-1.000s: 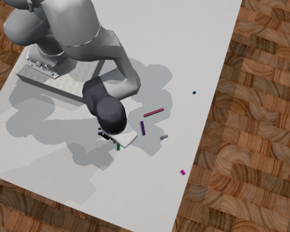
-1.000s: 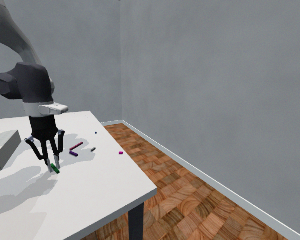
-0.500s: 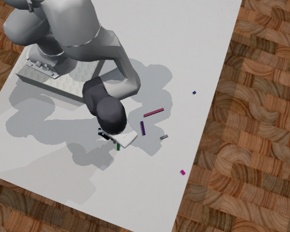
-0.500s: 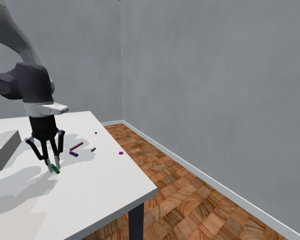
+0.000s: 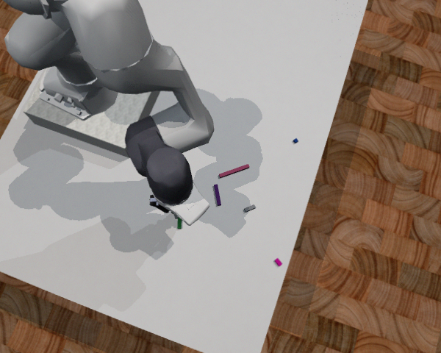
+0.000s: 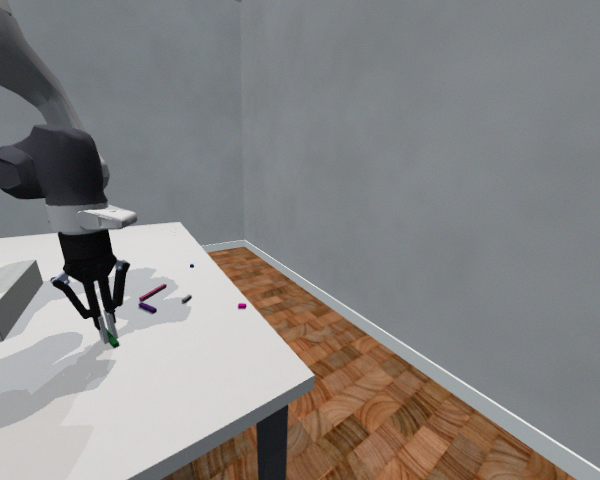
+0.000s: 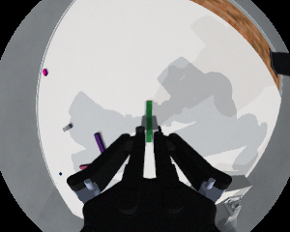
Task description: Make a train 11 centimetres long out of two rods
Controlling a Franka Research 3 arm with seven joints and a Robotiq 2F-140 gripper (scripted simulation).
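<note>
My gripper is now 18 cm short of the grey rod, 7 cm to the right of it and 3 cm above it. Also, from my hand: green rod (3 cm below); then pink rod (11 cm ahead, 16 cm to the left, 3 cm below); then purple rod (9 cm ahead, 8 cm to the left, 3 cm below).
</note>
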